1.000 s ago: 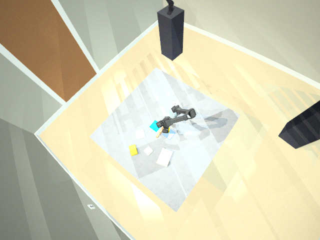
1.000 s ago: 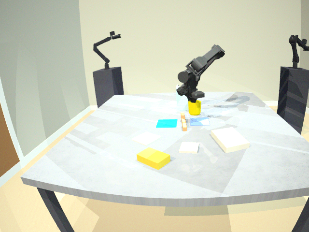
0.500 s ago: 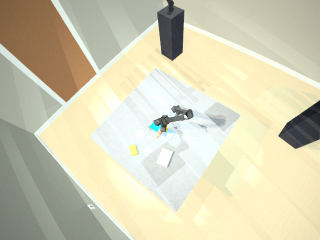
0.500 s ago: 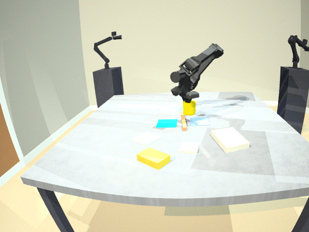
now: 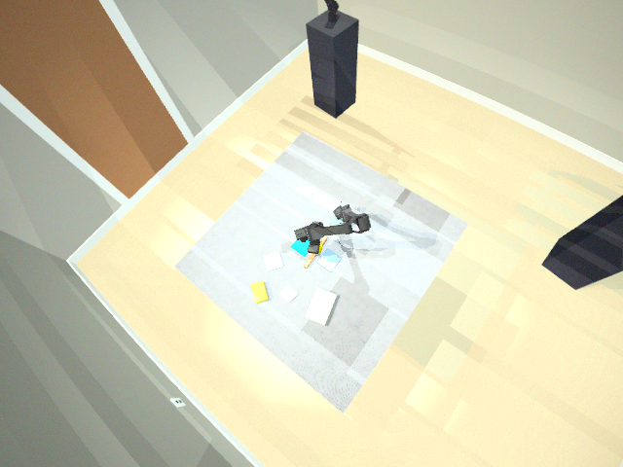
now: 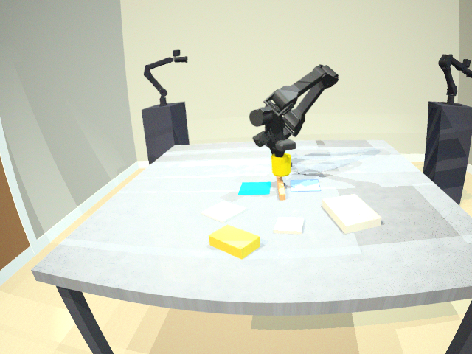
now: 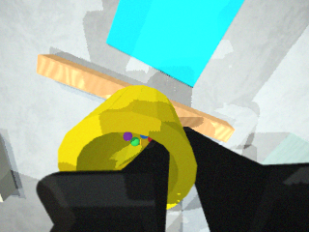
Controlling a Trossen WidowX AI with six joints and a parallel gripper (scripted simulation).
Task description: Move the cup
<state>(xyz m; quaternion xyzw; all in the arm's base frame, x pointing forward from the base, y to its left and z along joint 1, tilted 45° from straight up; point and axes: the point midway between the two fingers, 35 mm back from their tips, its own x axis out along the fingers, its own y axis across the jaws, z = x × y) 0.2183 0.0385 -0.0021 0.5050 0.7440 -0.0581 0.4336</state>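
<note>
Now: the cyan pad 5 cm ahead of my gripper tip, 8 cm to the right of it and 9 cm below it. From my gripper tip the other things lie so: yellow cup (2 cm ahead, 2 cm to the left); then white slab (24 cm ahead, 26 cm to the left, 7 cm below); then wooden bar (3 cm ahead, 1 cm to the left, 8 cm below).
</note>
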